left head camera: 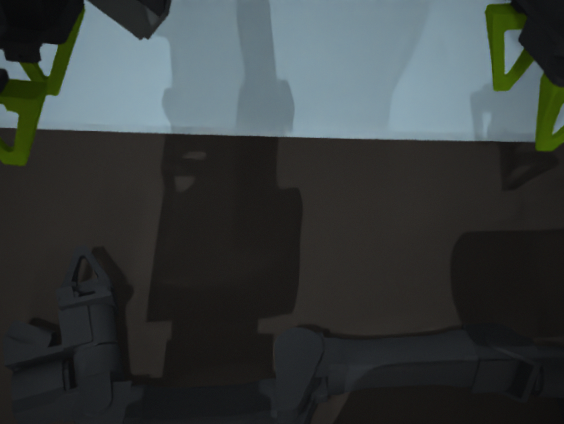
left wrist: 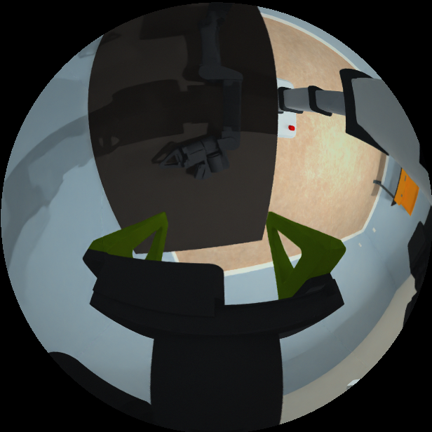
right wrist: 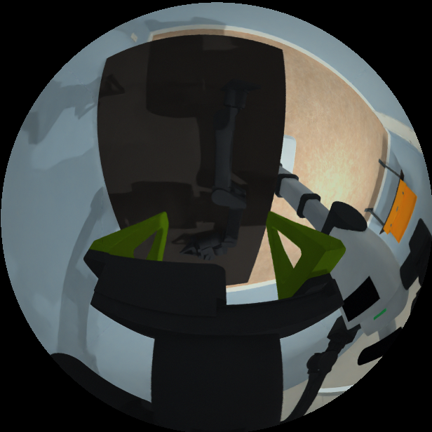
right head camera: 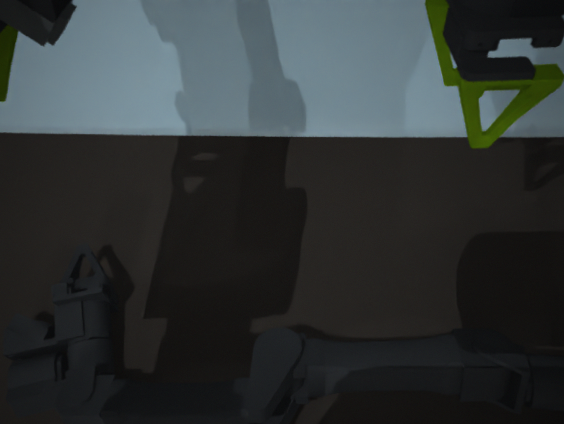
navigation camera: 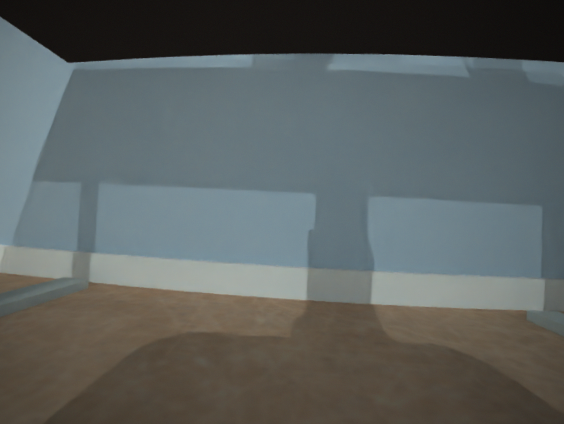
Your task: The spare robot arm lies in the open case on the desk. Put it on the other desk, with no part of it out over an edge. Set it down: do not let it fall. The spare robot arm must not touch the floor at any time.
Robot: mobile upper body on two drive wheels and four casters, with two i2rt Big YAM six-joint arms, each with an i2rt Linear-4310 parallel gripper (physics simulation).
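Frame: origin at the left arm's base, x back, y left, z down, level; millimetres.
Seen in the pictures: left gripper, between the fingertips: [left head camera: 33,126]; right gripper, between the fingertips: [left head camera: 520,118] [right head camera: 464,114].
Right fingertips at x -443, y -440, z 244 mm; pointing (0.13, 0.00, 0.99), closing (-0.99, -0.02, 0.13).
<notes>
A point is followed by its place in that frame.
The dark grey spare robot arm [left head camera: 410,357] [right head camera: 390,355] [left wrist: 232,105] [right wrist: 224,145] lies stretched along a dark desk top [left head camera: 375,225] @(x -654, y -459, z 690 mm) [right head camera: 375,225] @(x -655, y -449, z 690 mm) [left wrist: 150,200] [right wrist: 170,135]. Its gripper end is at the picture's left in both head views; its far end runs out at their right. No open case shows around it. My left gripper [left head camera: 34,127] @(x -437, y -26, z 246 mm) [left wrist: 216,217] is open and empty, raised above the desk near its wall side. My right gripper [left head camera: 523,119] @(x -443, y -440, z 244 mm) [right head camera: 465,115] @(x -443, y -440, z 244 mm) [right wrist: 216,217] is open and empty, also raised, apart from the spare arm. No second desk is identifiable.
A pale blue wall [left head camera: 340,65] @(x -915, y -413, z 543 mm) [navigation camera: 200,225] @(x -928, y 30, z 1217 mm) stands beyond the desk's far edge. The desk's dark underside [navigation camera: 300,25] @(x -796, y -237, z 715 mm) spans above the navigation camera; grey floor bars [navigation camera: 45,292] @(x -775, y 335, z 1386 mm) [navigation camera: 550,320] @(x -776, y -832, z 1387 mm) stand at both sides. An orange object [left wrist: 406,191] [right wrist: 400,210] is by another wall.
</notes>
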